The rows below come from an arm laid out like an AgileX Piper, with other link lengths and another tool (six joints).
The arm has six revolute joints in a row. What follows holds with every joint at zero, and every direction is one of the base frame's. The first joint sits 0.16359 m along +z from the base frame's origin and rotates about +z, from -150 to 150 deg. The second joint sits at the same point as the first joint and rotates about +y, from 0 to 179.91 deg. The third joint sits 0.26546 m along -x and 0.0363 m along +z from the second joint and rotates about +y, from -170 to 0 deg. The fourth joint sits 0.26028 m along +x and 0.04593 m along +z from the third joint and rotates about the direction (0.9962, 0, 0.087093), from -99.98 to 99.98 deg. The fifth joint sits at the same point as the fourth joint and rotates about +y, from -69.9 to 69.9 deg. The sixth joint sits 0.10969 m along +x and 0.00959 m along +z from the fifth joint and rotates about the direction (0.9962, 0, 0.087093), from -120 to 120 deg. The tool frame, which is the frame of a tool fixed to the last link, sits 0.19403 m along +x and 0.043 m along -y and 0.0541 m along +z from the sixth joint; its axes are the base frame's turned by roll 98.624, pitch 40.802 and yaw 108.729 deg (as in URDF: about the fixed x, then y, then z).
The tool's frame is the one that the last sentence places.
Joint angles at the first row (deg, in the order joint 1, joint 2, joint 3, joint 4, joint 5, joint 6):
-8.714, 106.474, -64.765, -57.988, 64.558, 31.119
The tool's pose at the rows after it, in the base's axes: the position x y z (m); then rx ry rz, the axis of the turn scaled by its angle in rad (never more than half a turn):
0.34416 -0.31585 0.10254 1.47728 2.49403 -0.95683
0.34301 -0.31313 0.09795 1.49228 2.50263 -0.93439
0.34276 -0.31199 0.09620 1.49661 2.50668 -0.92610
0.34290 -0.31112 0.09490 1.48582 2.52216 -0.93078
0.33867 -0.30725 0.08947 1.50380 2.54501 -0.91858
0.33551 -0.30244 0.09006 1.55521 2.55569 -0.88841
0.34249 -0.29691 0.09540 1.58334 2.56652 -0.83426
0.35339 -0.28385 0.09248 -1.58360 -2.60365 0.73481
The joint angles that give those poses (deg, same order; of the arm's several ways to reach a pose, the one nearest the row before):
-8.713, 106.474, -64.765, -57.103, 64.386, 30.748
-8.742, 106.474, -64.766, -56.000, 64.074, 30.619
-8.742, 106.475, -64.766, -55.589, 63.943, 30.524
-8.742, 106.473, -64.765, -55.338, 63.942, 29.624
-8.742, 106.473, -64.899, -53.598, 64.314, 28.514
-8.742, 106.474, -67.014, -50.392, 66.168, 26.663
-8.742, 106.474, -70.418, -47.182, 67.649, 24.008
-8.741, 106.473, -73.571, -42.407, 68.029, 20.068

